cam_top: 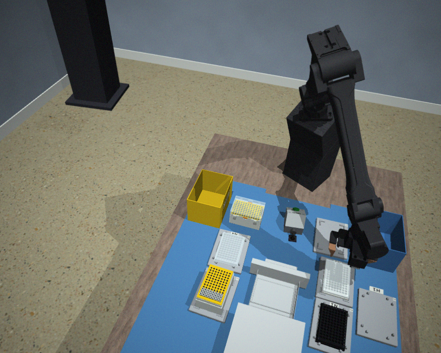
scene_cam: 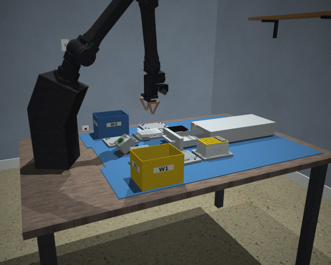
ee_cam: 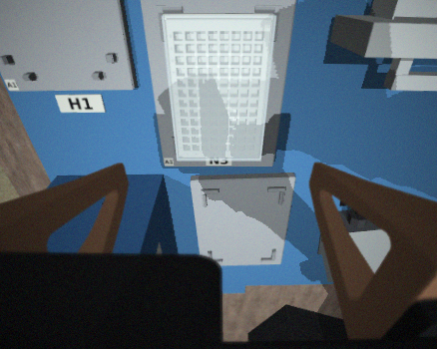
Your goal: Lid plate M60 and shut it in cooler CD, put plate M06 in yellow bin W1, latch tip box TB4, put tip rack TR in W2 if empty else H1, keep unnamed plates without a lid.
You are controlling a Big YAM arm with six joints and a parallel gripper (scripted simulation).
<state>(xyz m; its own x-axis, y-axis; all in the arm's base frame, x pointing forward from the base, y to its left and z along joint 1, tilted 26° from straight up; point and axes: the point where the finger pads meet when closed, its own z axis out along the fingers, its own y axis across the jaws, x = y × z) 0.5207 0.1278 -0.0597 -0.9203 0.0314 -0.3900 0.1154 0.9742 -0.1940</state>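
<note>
The clear plate lid is 120 mm below my hand. From my hand the other things lie so: white assay plate: 130 mm below; then nest N3: 140 mm below; then black plate: 170 mm ahead, 130 mm below, 20 mm to the right.
</note>
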